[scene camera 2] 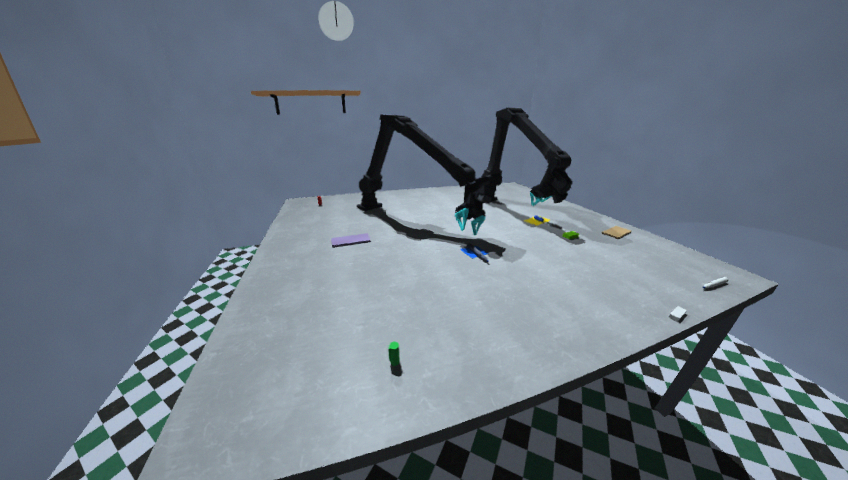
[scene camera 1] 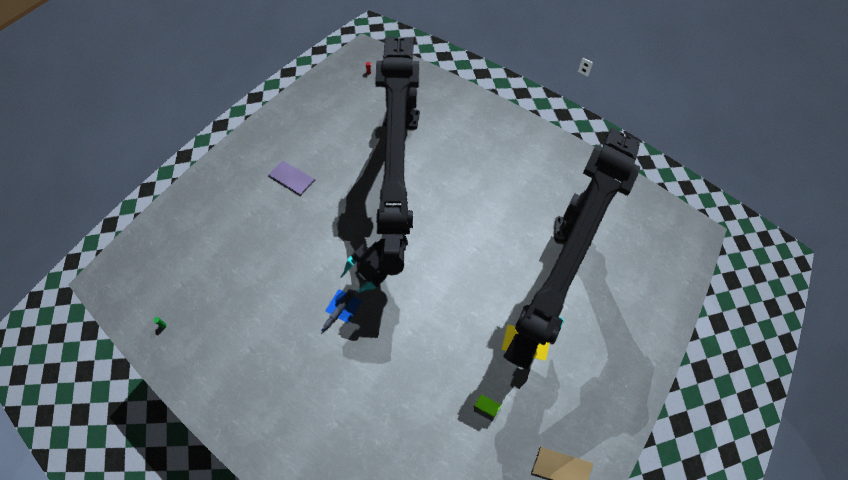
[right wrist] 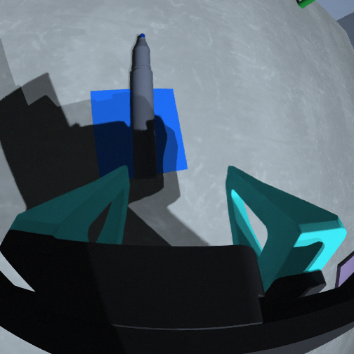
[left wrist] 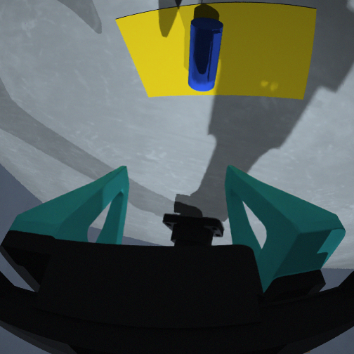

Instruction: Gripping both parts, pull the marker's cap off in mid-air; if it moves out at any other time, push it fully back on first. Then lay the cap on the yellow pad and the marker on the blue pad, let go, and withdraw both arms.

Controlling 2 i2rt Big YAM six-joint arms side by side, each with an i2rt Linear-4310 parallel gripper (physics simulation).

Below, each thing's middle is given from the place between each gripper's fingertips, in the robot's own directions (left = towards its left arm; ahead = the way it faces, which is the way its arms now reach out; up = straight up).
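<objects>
The blue pad [right wrist: 111,110] lies 10 mm to the left of my right hand, 40 mm ahead of it and 60 mm below it. Counting from my right hand again, the yellow pad [left wrist: 260,55] is 460 mm to the left, 200 mm behind and 60 mm below.
My left hand is 10 mm to the left of the yellow pad, 30 mm short of it and 80 mm above it. As for the blue pad, it is 450 mm to the right of my left hand, 280 mm ahead of it and 80 mm below it.
</objects>
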